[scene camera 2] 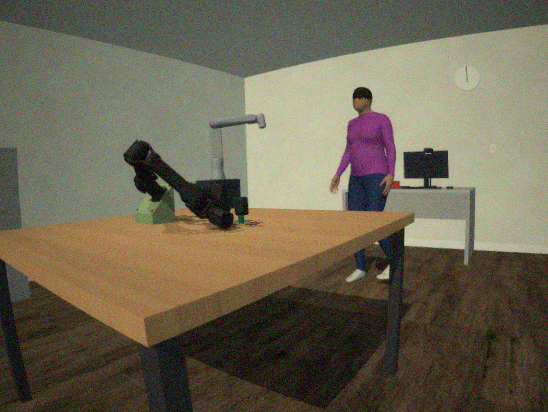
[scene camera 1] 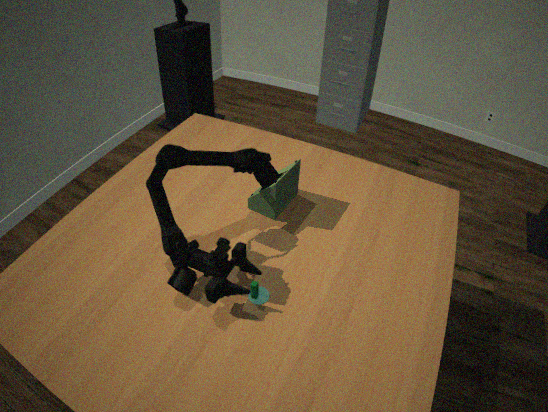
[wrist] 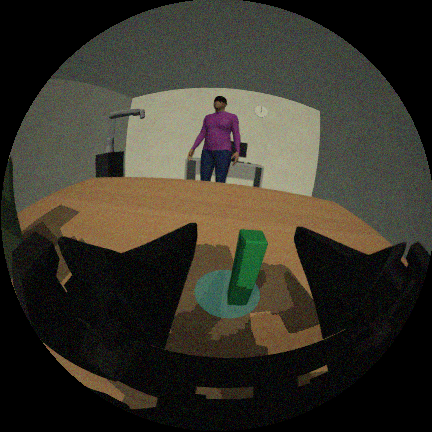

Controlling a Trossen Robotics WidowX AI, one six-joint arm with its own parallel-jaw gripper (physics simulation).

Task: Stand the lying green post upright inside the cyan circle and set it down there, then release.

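Observation:
The green post stands upright on the cyan circle. In the wrist view its foot is right of the circle's middle, near the circle's right side. My gripper is open, low over the table. Its two black fingers stand wide apart, one on each side of the post, with a gap to the post on both sides in the wrist view. In scene camera 2 the gripper partly hides the post and the circle.
The arm's green base mount stands on the wooden table. Shadows of the arm fall around the circle. A person in a purple top stands beyond the table, near a desk. A grey robot arm is in the background.

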